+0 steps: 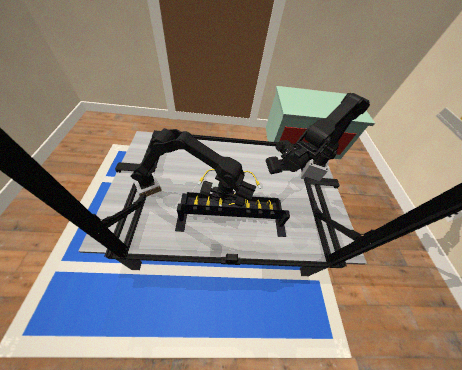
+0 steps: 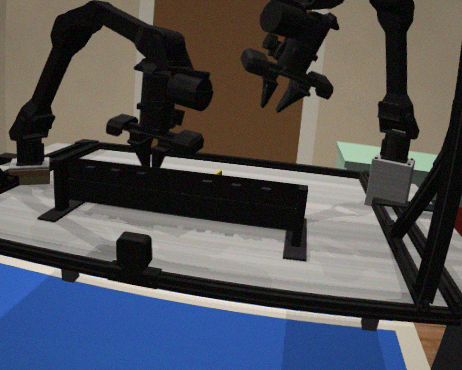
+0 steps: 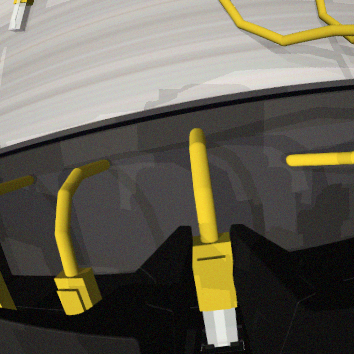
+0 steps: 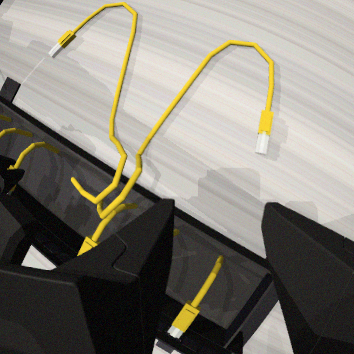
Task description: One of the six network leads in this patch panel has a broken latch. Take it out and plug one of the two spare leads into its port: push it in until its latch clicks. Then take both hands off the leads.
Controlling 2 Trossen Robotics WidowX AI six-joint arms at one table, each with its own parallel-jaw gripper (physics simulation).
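Seen in the pictures: left gripper, between the fingertips: (image 1: 220, 201) (image 3: 209, 236) (image 4: 18, 168); right gripper, between the fingertips: (image 2: 269, 109) (image 4: 219, 212); left arm's base, origin of its link: (image 1: 146, 182) (image 2: 29, 162); right arm's base, origin of its link: (image 1: 319, 161) (image 2: 394, 159).
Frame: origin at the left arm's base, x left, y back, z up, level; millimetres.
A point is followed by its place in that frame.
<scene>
The black patch panel (image 1: 235, 211) {x -358, y -288, z 28 mm} (image 2: 185, 197) {x -366, y -301, z 14 mm} (image 3: 150, 210) (image 4: 235, 300) stands on two feet with yellow leads in its row. My left gripper (image 2: 150, 167) {x -284, y -254, z 38 mm} (image 3: 209, 236) {x -284, y -254, z 38 mm} is shut on the plug of the third lead from the left (image 3: 214, 272); the clear tip shows below the yellow body, at the port. Its latch is too small to judge. My right gripper (image 2: 271, 108) {x -325, y -480, z 177 mm} (image 4: 219, 212) {x -325, y -480, z 177 mm} is open and empty, high above the panel's right side. One spare lead (image 1: 201, 178) {x -81, y -257, z -30 mm} (image 3: 18, 15) {x -99, y -238, z -36 mm} (image 4: 66, 39) {x -88, y -260, z -35 mm} and the other spare lead (image 1: 258, 184) {x -256, y -512, z -32 mm} (image 4: 265, 122) {x -246, y -517, z -31 mm} lie behind the panel, plugs apart.
The spare leads' cables (image 4: 120, 100) {x -196, y -345, z -40 mm} come together at the panel's middle. Another plugged lead (image 3: 77, 295) {x -268, y -204, z 51 mm} sits left of the held one. A black frame (image 1: 187, 259) {x -418, y -29, z -45 mm} (image 2: 240, 287) edges the table, with a small black box (image 2: 134, 251) {x -527, y -174, z -7 mm} at its front. A green cabinet (image 1: 310, 105) stands behind.
</scene>
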